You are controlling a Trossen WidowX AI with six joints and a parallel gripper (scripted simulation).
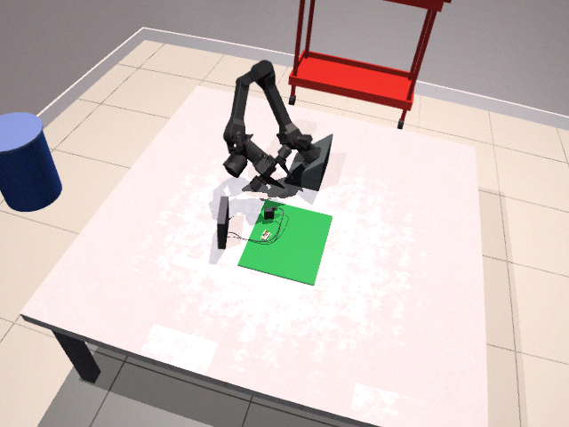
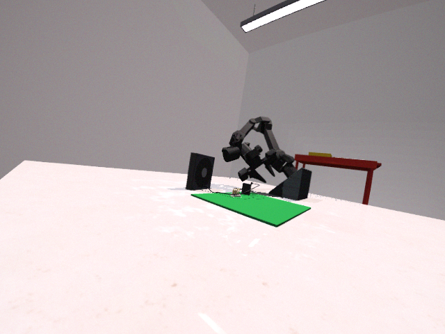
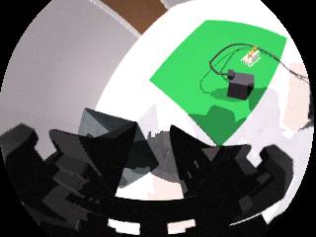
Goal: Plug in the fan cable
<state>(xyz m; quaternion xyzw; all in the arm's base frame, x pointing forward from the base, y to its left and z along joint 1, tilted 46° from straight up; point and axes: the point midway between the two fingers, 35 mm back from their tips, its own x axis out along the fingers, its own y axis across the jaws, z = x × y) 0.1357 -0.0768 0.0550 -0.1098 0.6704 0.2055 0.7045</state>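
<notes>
The fan plug lies 12 cm ahead of my gripper tip, 4 cm to the right of it and 5 cm below it. The rest, counted from my gripper tip: black fan (22 cm ahead, 16 cm to the right, 1 cm below); four-pin header (20 cm ahead, 4 cm to the right, 7 cm below); green board (19 cm ahead, 4 cm to the left, 8 cm below).
</notes>
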